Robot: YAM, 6 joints.
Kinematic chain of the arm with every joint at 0, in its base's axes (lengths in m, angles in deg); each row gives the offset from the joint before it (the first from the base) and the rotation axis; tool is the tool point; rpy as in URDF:
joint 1: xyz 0 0 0.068 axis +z
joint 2: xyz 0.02 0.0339 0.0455 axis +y
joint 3: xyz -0.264 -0.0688 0 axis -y
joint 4: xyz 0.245 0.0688 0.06 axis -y
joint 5: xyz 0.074 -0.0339 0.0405 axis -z
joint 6: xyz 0.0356 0 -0.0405 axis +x
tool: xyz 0 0 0 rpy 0 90 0
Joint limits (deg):
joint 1: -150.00..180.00
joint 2: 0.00..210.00
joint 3: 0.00..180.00
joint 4: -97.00..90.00
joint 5: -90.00..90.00
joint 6: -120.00..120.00
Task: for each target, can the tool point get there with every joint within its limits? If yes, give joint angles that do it. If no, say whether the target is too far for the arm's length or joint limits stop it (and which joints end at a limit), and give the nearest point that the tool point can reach.
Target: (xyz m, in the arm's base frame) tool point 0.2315 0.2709 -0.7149
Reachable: no: too far | nearest point 0.1975 0.2311 -0.3761 | short by 0.343 m
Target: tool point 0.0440 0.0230 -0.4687
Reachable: no: joint limits stop it (at a limit: joint 2) | nearest point 0.0907 0.0474 -0.3495 | short by 0.130 m
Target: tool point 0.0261 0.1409 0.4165
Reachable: yes | joints 71.85 40.39 41.44 39.38 -32.47 -79.99
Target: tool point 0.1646 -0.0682 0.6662
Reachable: yes | joints 150.63 53.30 126.89 46.13 36.76 -94.04
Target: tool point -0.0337 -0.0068 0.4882
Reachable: yes | joints 111.55 33.30 54.52 68.77 -71.80 -36.67
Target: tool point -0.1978 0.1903 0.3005
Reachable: yes | joints 139.59 75.91 34.71 67.77 27.91 -31.46
